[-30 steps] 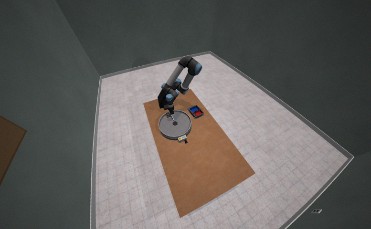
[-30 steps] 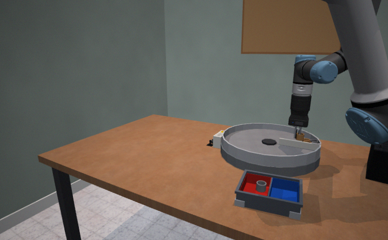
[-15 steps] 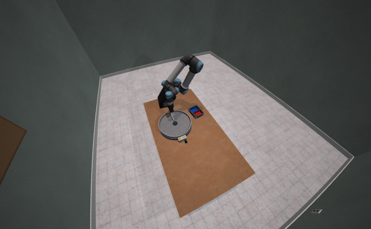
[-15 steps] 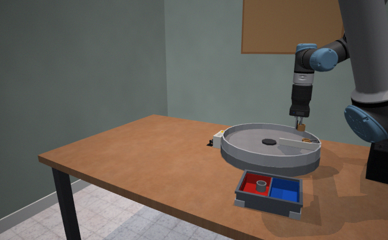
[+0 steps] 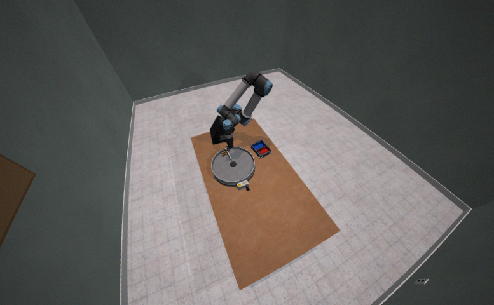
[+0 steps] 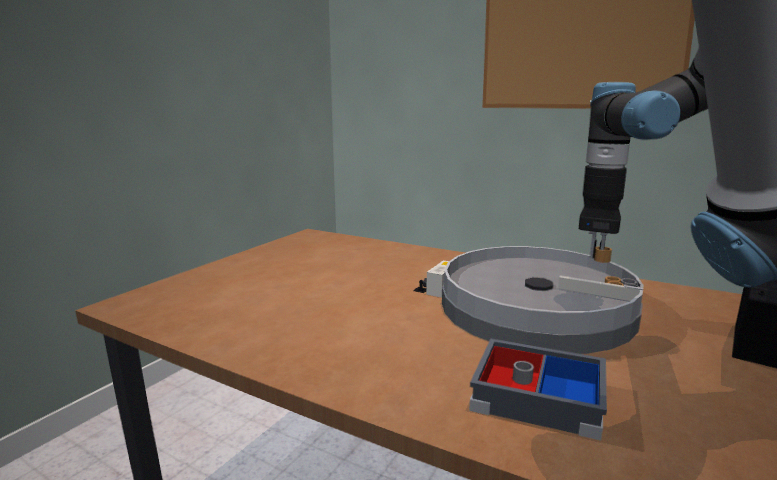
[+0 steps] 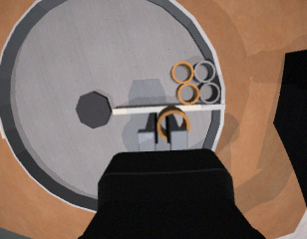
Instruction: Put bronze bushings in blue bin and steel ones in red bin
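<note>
My gripper is now 35 cm to the right of the bin, 13 cm above it and 3 cm past it. Also, from my hand: grey turntable: 11 cm ahead, 10 cm below, 1 cm to the left.
</note>
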